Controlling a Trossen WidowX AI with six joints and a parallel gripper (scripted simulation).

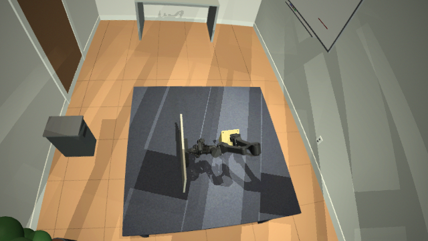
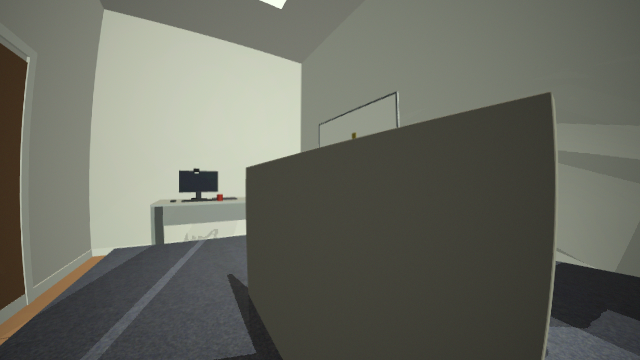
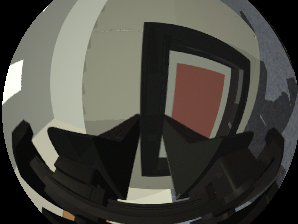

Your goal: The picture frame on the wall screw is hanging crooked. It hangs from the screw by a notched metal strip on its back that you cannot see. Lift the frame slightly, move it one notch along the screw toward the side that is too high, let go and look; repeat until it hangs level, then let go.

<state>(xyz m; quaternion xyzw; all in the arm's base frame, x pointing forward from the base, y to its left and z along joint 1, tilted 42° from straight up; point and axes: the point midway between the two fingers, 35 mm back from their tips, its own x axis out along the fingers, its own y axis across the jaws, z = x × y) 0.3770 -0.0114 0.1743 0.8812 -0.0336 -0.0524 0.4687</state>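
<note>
Right now the picture frame is 10 mm ahead of my gripper tip, 10 mm to the right of it and 50 mm below it. The rest, counted from my gripper tip: wall panel (20 mm ahead, 10 mm to the right, 60 mm below).
</note>
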